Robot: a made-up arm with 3 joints. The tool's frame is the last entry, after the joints.
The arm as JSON. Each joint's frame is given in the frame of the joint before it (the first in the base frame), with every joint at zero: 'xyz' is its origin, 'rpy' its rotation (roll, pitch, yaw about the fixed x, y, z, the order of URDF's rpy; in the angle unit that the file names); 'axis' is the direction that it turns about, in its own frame. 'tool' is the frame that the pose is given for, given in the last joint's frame.
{
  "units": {
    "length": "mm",
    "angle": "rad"
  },
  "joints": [
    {
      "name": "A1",
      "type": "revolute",
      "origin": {
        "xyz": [
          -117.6,
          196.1,
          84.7
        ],
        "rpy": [
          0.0,
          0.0,
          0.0
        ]
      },
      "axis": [
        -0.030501,
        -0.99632,
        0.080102
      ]
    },
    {
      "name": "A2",
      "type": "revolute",
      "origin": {
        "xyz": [
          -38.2,
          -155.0,
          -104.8
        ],
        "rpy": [
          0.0,
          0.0,
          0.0
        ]
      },
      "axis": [
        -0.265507,
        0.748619,
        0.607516
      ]
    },
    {
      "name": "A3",
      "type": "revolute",
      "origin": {
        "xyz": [
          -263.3,
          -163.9,
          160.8
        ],
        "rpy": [
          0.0,
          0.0,
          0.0
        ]
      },
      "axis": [
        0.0,
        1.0,
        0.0
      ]
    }
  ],
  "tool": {
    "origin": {
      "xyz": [
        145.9,
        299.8,
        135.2
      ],
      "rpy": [
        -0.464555,
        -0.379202,
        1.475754
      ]
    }
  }
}
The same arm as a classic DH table. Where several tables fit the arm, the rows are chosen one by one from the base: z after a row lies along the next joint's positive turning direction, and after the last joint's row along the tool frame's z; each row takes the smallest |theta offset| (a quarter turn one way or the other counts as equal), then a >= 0, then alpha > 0; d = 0 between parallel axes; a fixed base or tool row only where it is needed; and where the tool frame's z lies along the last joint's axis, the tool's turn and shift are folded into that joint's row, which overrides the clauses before.
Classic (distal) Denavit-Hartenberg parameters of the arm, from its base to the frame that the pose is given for. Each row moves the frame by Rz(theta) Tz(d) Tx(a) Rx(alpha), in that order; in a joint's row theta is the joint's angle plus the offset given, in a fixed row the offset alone. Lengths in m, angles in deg.
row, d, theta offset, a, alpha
base (fixed), 0.1002, -1.75, -0.1235, 85.41
A1, -0.1352, 23.44, -0.0772, -133.56
A2, 0.2515, -0.33, -0.1769, -41.53
A3, -0.1362, -6.28, 0.1939, 106.67
tool (fixed), 0.0465, 74.88, 0, 0

